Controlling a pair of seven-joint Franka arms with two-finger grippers.
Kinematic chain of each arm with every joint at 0, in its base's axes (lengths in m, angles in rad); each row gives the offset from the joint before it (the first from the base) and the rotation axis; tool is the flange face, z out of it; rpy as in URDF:
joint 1: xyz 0 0 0.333 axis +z
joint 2: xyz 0 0 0 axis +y
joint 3: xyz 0 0 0.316 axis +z
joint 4: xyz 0.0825 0 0 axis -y
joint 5: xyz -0.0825 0 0.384 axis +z
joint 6: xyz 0 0 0 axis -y
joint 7: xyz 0.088 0 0 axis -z
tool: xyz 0 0 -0.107 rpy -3.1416 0 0
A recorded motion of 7 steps. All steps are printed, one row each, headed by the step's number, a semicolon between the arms.
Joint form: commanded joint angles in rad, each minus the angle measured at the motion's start. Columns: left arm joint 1, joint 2, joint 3, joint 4, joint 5, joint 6, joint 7; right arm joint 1, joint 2, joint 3, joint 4, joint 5, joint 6, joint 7.
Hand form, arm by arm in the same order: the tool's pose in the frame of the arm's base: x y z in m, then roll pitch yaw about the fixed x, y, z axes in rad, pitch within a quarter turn. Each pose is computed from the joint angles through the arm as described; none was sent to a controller.
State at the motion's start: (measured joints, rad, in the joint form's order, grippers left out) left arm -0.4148 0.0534 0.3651 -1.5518 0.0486 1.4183 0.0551; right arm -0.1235 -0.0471 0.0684 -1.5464 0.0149 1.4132 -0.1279
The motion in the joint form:
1: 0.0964 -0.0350 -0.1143 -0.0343 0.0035 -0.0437 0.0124; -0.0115 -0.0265 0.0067 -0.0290 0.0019 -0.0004 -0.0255
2: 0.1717 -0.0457 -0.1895 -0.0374 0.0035 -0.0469 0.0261; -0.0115 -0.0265 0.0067 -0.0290 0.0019 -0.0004 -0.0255
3: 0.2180 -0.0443 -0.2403 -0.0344 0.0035 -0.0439 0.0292; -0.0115 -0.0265 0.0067 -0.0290 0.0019 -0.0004 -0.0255
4: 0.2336 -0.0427 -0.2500 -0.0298 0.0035 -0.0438 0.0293; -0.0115 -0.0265 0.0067 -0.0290 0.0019 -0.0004 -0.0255
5: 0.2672 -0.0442 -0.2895 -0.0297 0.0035 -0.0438 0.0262; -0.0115 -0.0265 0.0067 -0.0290 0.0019 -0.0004 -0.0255
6: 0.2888 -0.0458 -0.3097 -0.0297 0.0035 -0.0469 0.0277; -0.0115 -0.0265 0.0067 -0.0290 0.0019 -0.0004 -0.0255
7: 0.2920 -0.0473 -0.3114 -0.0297 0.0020 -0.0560 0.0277; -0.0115 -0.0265 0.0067 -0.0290 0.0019 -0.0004 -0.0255
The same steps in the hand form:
1: 0.5351 -0.0311 0.5932 -3.0993 0.2324 -0.1254; 0.5139 -0.0272 0.6485 -3.1168 0.0864 0.0960
2: 0.5320 -0.0299 0.5971 -3.1055 0.2288 -0.1399; 0.5139 -0.0272 0.6485 -3.1168 0.0864 0.0960
3: 0.5327 -0.0324 0.5978 -3.1061 0.2243 -0.1477; 0.5139 -0.0272 0.6485 -3.1168 0.0864 0.0960
4: 0.5336 -0.0293 0.5990 -3.1058 0.2213 -0.1418; 0.5139 -0.0272 0.6485 -3.1168 0.0864 0.0960
5: 0.5330 -0.0323 0.5999 -3.1055 0.2196 -0.1446; 0.5139 -0.0272 0.6485 -3.1168 0.0864 0.0960
6: 0.5323 -0.0314 0.6005 -3.1063 0.2211 -0.1447; 0.5139 -0.0272 0.6485 -3.1168 0.0864 0.0960
7: 0.5308 -0.0306 0.6007 -3.1085 0.2286 -0.1432; 0.5139 -0.0272 0.6485 -3.1168 0.0864 0.0960

